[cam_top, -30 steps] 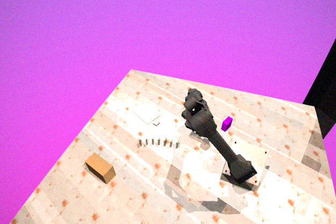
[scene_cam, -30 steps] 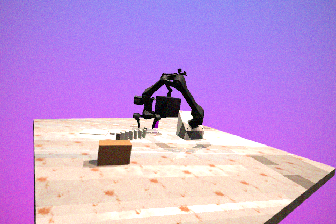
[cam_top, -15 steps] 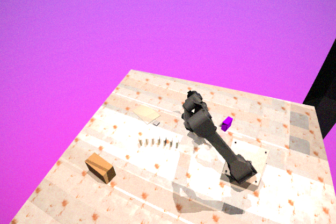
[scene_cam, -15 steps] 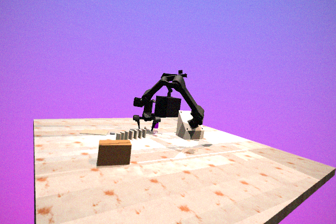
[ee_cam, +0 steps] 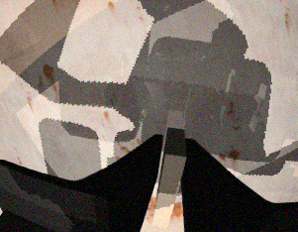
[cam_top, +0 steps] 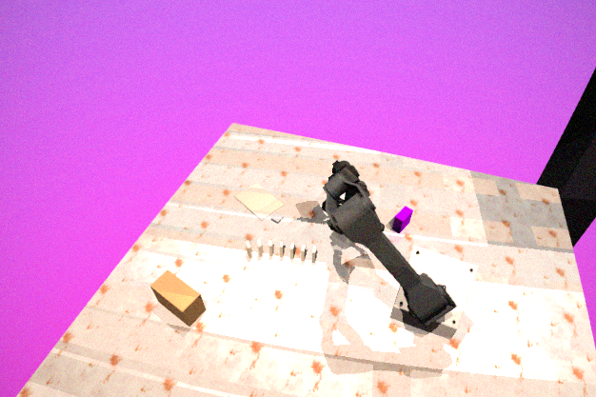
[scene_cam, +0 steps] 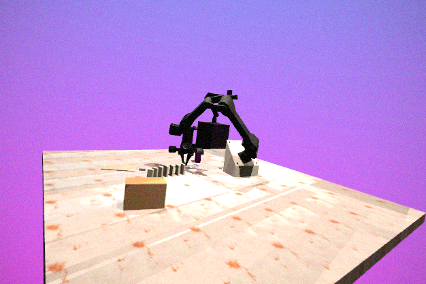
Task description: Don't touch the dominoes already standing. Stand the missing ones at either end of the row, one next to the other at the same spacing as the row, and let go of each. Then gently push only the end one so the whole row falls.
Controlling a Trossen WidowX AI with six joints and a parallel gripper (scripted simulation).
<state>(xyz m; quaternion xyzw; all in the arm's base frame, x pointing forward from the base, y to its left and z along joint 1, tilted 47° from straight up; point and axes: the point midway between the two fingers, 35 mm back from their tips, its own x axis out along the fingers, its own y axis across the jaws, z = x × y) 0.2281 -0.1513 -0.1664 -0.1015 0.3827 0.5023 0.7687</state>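
The purple block is 15 cm behind my gripper tip, 8 cm to the right of it and 2 cm above it. Also, from my gripper tip: flat pale sheet 31 cm ahead, 8 cm to the right; brown cardboard box 39 cm ahead, 34 cm to the left, 3 cm above; small flat piece 23 cm ahead, 2 cm to the right.
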